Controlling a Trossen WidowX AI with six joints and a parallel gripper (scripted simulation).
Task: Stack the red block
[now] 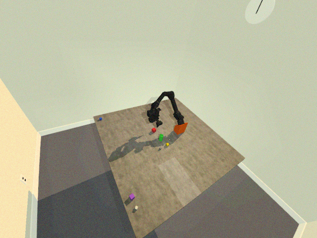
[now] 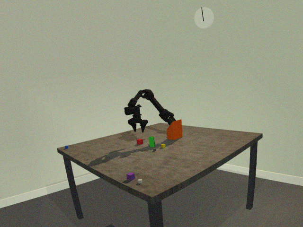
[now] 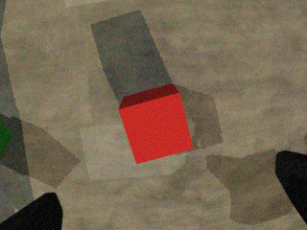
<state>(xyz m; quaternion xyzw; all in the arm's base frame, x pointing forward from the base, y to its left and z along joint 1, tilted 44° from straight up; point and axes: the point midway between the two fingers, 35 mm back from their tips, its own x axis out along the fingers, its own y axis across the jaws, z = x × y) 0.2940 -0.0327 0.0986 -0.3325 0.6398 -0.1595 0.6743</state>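
My gripper tip is 80 mm above the red block. Round my gripper tip: purple block (590 mm to the left, 420 mm ahead, 80 mm below); yellow block (240 mm to the left, 90 mm below, 60 mm behind); blue block (550 mm ahead, 360 mm to the right, 90 mm below).
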